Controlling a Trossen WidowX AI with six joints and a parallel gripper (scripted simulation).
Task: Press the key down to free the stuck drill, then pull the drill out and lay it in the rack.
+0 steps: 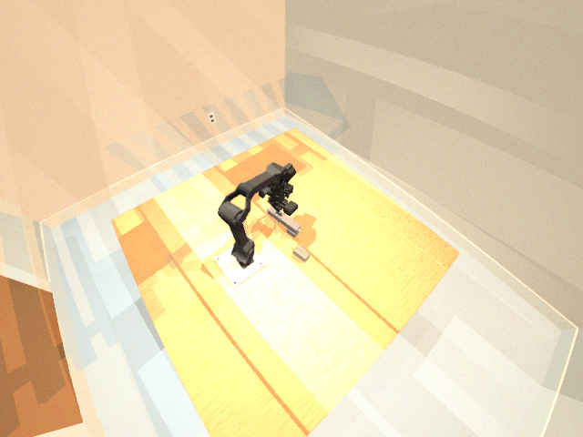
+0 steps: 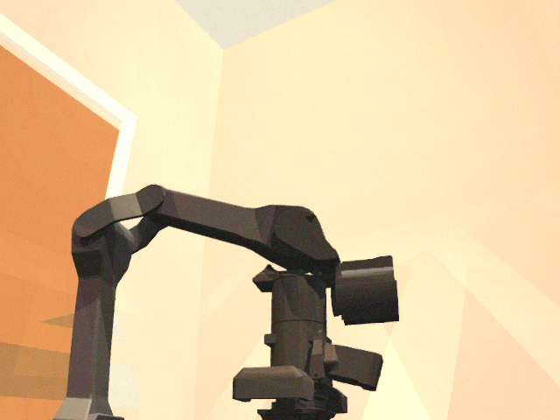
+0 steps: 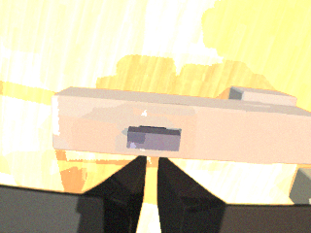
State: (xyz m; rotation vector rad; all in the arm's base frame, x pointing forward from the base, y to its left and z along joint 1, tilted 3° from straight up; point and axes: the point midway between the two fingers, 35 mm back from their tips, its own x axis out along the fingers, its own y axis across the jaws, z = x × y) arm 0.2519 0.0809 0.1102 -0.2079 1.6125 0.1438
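My gripper tip is now 5 cm above the key. Also, from my gripper tip: grey block (21 cm to the right, 8 cm below, 2 cm behind); then drill (7 cm to the right, 5 cm below, 2 cm ahead).
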